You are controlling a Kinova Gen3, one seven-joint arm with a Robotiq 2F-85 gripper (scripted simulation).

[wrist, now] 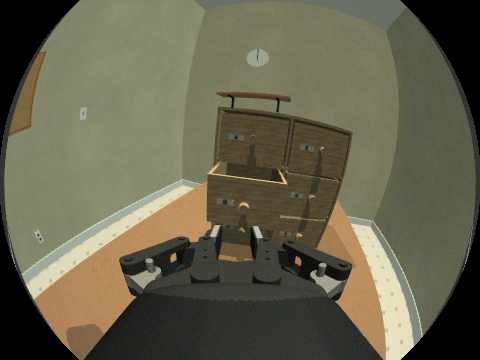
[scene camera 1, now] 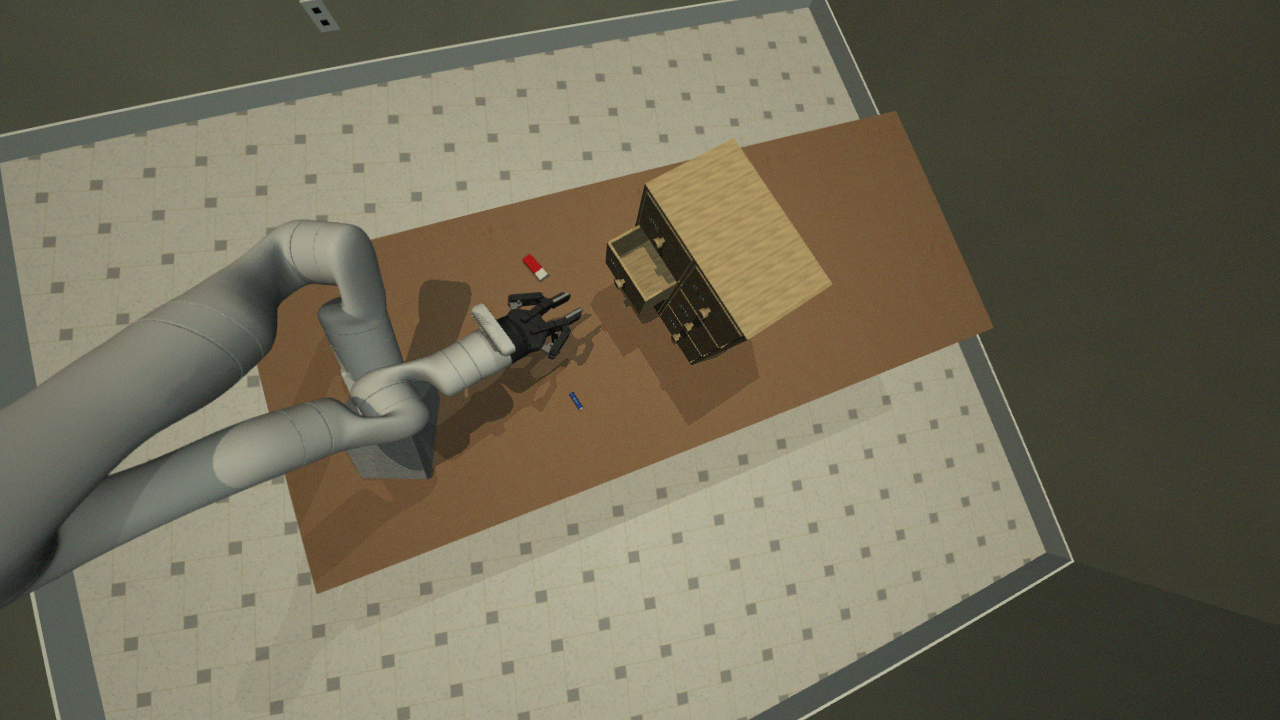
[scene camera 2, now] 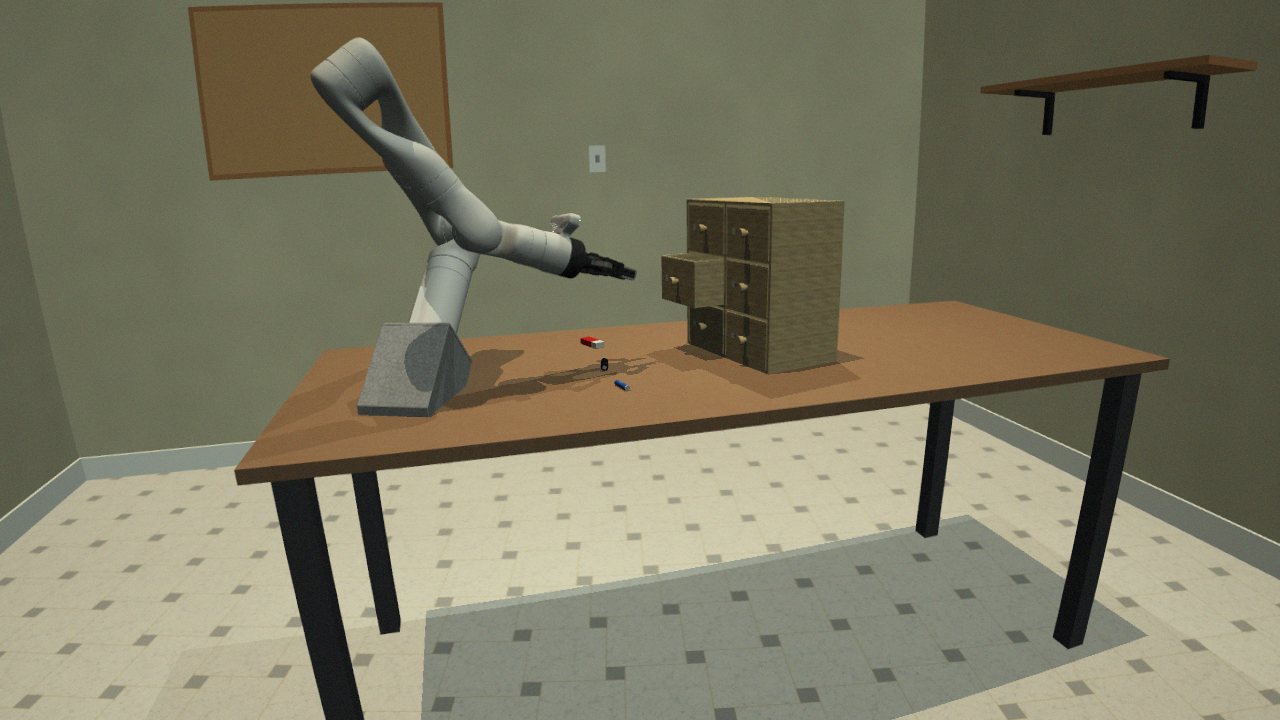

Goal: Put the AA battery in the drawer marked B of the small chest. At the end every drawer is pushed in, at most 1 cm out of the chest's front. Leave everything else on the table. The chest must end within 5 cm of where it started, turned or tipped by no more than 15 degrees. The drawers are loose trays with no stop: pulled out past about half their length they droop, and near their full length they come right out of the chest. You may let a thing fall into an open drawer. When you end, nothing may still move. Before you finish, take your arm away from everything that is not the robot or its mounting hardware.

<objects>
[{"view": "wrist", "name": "my gripper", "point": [236,234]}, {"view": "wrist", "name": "drawer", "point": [239,195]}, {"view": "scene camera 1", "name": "my gripper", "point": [575,303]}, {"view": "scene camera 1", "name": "wooden chest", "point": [749,252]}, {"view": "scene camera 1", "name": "drawer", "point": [634,250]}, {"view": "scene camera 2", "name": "my gripper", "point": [630,275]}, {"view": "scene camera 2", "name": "drawer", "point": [696,283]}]
</objects>
